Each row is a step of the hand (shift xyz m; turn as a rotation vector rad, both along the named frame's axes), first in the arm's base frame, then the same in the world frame.
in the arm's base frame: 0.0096 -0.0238 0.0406 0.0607 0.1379 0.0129
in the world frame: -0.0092 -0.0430 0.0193 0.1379 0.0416 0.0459
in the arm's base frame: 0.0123 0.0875 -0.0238 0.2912 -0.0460 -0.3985
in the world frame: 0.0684 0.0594 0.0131 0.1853 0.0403 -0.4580
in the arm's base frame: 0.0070 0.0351 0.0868 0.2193 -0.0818 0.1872
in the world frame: 0.0285 -0.0328 0.0832 0.1053 -0.2786 0.0333
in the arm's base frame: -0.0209 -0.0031 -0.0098 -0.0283 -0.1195 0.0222
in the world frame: -0.0174 0.0154 -0.0013 -0.1018 -0.0688 -0.0219
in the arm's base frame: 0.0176 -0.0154 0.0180 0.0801 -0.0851 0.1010
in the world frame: 0.0025 -0.0294 0.0013 0.0009 -0.1537 0.0153
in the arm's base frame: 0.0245 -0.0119 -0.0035 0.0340 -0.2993 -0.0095
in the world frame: 0.0100 -0.0187 -0.0174 -0.1774 -0.1930 -0.1487
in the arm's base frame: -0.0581 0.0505 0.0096 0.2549 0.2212 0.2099
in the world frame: -0.0087 0.0570 0.0519 0.3363 -0.1296 0.1674
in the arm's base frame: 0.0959 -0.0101 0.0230 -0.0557 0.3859 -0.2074
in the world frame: 0.0637 -0.0725 -0.0226 0.2210 0.3820 0.0168
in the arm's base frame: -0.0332 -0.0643 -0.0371 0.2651 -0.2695 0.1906
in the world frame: -0.0678 0.0012 -0.0449 0.0120 -0.4187 -0.0618
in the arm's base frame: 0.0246 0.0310 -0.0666 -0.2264 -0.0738 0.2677
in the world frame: 0.0394 0.0433 -0.0507 -0.2180 -0.0728 0.2749
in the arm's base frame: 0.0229 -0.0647 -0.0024 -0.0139 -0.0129 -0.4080
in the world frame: -0.0269 -0.0502 -0.0384 -0.0170 0.2350 -0.3336
